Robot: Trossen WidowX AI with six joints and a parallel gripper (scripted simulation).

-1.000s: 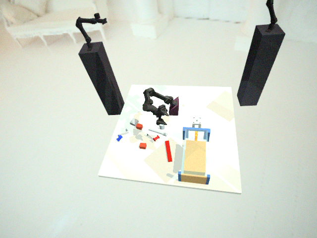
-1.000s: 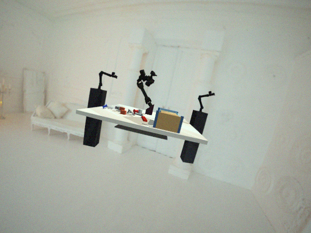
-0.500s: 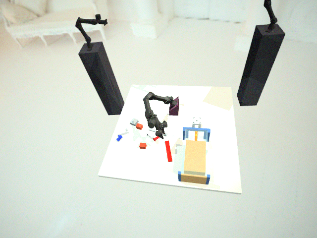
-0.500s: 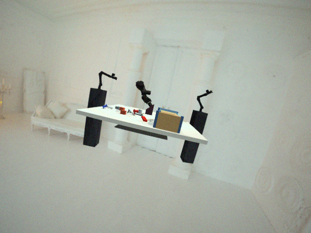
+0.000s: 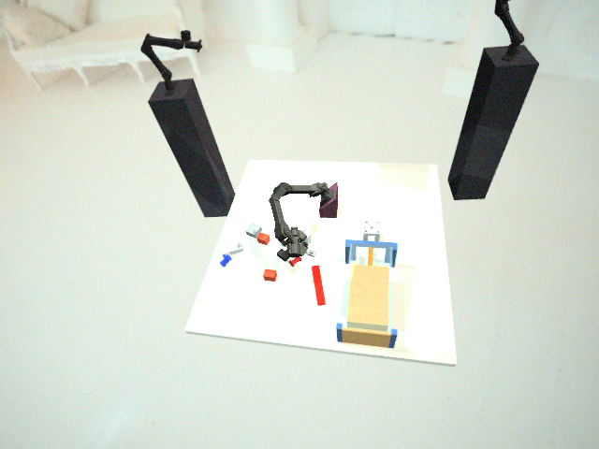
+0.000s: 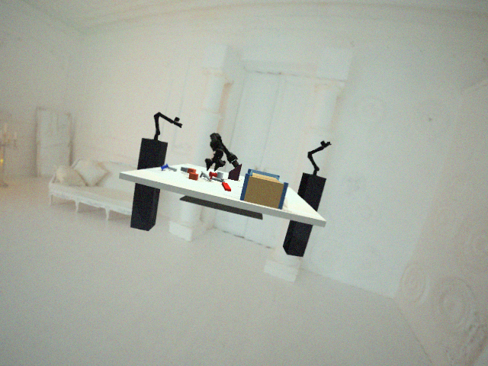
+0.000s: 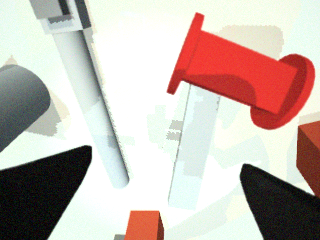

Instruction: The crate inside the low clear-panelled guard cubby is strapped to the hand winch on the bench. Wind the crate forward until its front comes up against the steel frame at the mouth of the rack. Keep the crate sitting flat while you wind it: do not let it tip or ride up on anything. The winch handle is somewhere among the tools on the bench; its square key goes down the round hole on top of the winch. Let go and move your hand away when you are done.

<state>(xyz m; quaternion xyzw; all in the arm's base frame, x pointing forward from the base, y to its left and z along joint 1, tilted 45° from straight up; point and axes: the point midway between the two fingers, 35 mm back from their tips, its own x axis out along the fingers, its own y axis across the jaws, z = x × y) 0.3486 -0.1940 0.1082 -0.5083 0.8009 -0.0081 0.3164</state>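
Right now my gripper tip is 20 mm short of the red-knobbed winch handle, 10 mm to the left of it and 40 mm above it. The rest, counted from my gripper tip: grey block 200 mm behind, 240 mm to the right, 60 mm below; then long red bar 170 mm ahead, 150 mm to the left, 70 mm below; then red grip 50 mm ahead, 20 mm to the left, 30 mm below.
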